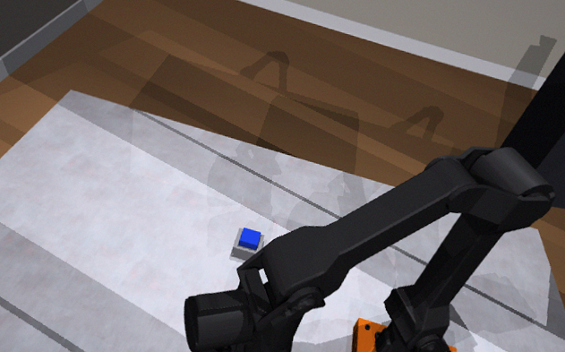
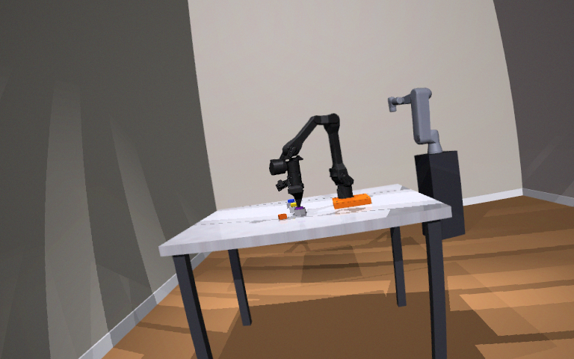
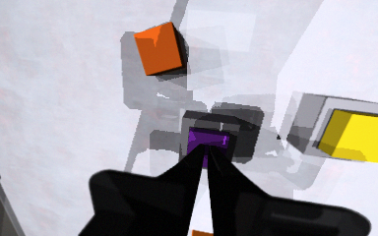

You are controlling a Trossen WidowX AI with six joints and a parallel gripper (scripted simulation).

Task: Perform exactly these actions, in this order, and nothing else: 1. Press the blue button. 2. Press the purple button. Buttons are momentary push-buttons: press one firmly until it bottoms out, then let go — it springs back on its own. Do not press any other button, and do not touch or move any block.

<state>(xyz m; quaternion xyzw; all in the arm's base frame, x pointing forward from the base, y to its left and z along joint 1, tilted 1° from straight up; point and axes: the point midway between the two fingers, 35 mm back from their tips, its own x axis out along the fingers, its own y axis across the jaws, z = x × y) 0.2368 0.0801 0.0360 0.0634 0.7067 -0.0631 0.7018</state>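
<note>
Now: gripper tip 10 mm above the purple button. The rest, counted from my gripper tip: yellow button: 110 mm to the right, 10 mm ahead; then small orange block: 80 mm ahead, 30 mm to the left, 20 mm below; then blue button: 270 mm to the right.
</note>
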